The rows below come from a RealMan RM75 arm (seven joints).
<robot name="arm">
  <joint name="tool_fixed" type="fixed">
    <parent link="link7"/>
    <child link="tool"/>
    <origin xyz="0 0 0"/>
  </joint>
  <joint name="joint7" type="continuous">
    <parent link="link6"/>
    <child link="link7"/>
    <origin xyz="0 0 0.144"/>
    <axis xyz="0 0 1"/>
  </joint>
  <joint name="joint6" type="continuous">
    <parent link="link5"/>
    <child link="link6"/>
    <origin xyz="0 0 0"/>
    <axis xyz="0 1 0"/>
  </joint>
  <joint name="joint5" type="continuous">
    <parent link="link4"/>
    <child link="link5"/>
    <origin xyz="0 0 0.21"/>
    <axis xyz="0 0 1"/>
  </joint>
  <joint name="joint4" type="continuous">
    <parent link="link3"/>
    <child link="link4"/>
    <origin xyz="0 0 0"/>
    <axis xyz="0 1 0"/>
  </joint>
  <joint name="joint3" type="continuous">
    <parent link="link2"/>
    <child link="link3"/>
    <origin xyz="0 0 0.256"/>
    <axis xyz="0 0 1"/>
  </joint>
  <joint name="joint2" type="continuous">
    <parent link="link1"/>
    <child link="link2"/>
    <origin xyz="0 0 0"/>
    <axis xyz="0 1 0"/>
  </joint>
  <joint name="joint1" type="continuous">
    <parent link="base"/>
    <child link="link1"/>
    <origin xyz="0 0 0.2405"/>
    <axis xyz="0 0 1"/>
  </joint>
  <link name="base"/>
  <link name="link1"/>
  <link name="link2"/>
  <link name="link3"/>
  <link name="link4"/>
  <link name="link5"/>
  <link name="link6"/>
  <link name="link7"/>
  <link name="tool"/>
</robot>
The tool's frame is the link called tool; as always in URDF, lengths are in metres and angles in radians. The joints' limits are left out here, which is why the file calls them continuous.
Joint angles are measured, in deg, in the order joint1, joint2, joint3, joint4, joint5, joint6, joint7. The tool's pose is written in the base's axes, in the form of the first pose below.
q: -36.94 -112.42 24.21 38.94 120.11 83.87 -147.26
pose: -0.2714 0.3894 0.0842 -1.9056 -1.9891 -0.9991
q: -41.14 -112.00 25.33 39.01 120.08 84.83 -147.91
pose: -0.2403 0.4069 0.0843 -2.0157 -1.9430 -0.9937
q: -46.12 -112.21 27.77 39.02 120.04 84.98 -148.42
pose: -0.2011 0.4244 0.0768 -2.1501 -1.8822 -0.9638
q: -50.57 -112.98 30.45 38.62 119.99 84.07 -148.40
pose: -0.1654 0.4368 0.0636 -2.2650 -1.8208 -0.9264
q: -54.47 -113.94 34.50 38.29 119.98 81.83 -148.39
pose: -0.1330 0.4461 0.0469 -2.3626 -1.7496 -0.8598
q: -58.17 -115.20 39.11 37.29 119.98 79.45 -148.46
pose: -0.1027 0.4498 0.0242 -2.4584 -1.6891 -0.7769
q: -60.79 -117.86 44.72 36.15 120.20 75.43 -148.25
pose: -0.0800 0.4462 -0.0106 -2.5325 -1.6373 -0.6754
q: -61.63 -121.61 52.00 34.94 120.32 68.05 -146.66
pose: -0.0699 0.4378 -0.0544 -2.5674 -1.5535 -0.5664
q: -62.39 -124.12 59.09 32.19 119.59 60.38 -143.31
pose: -0.0672 0.4297 -0.0909 -2.5974 -1.4337 -0.4669
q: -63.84 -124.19 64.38 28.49 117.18 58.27 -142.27
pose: -0.0669 0.4212 -0.1096 -2.6428 -1.4068 -0.3811
